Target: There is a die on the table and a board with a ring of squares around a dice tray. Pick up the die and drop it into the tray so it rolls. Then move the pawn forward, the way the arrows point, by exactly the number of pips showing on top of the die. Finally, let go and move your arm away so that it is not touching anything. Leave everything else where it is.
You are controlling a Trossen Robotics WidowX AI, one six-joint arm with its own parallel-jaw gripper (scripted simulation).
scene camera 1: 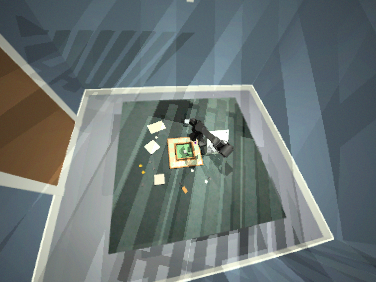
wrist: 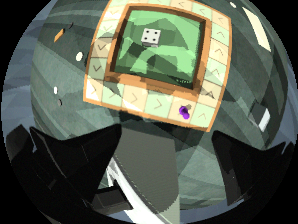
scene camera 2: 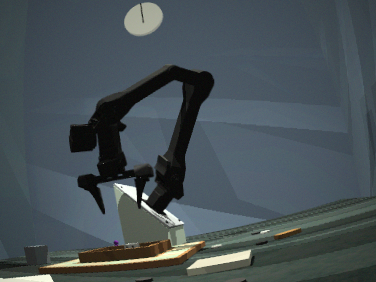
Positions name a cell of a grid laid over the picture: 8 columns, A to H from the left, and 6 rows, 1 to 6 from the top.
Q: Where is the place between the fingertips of the gripper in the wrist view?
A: E4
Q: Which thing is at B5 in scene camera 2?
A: The gripper.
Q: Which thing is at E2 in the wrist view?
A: A green dice tray.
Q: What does the gripper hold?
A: Nothing.
